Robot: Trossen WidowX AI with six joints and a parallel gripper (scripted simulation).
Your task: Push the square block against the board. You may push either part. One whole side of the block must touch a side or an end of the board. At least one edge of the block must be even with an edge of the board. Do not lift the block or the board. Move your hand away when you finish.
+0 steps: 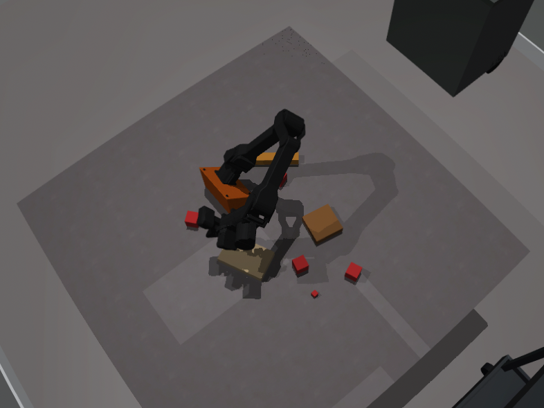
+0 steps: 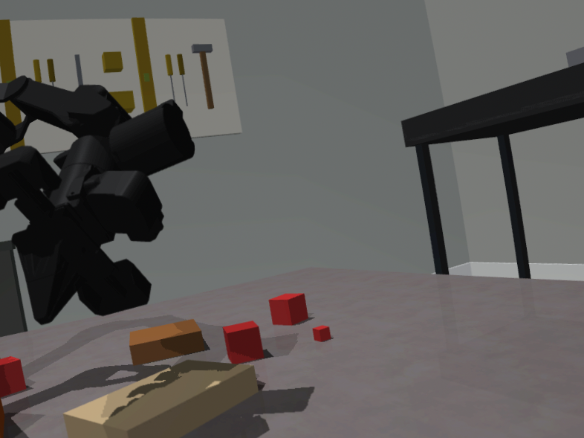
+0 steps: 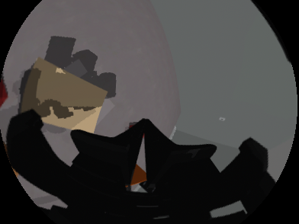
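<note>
My gripper tip is now 120 mm short of the brown square block, 350 mm to the right of it and 110 mm above it. The rest, counted from my gripper tip: tan board: 80 mm ahead, 80 mm to the left, 110 mm below; then yellow bar: 190 mm behind, 330 mm to the left, 110 mm below.
</note>
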